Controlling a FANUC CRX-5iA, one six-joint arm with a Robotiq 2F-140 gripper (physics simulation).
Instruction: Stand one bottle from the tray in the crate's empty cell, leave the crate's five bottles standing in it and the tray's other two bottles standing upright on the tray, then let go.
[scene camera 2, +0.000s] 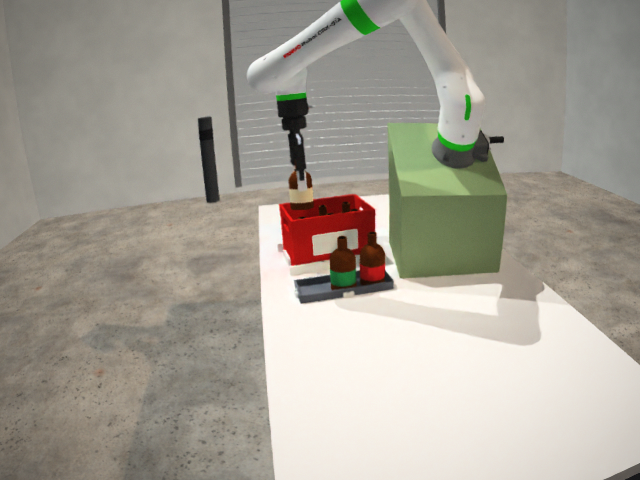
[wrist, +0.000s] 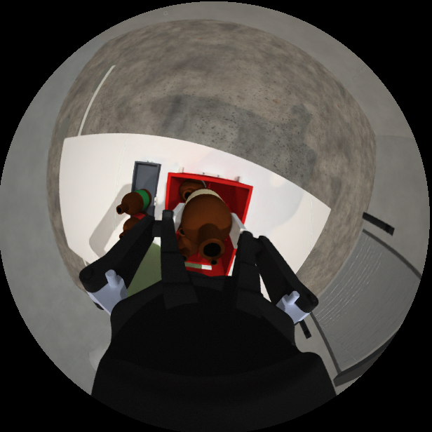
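My gripper is shut on a brown bottle with a cream label. The bottle hangs upright over the left part of the red crate, its base at about the rim's height. Brown bottles stand in the crate; one shows beside the held bottle in the wrist view, and others are partly hidden behind it. A green-label bottle and a red-label bottle stand upright on the dark tray.
The tray lies in front of the crate on the white table. A large green block carries the arm's base, right of the crate in the scene view. A black post shows at the left.
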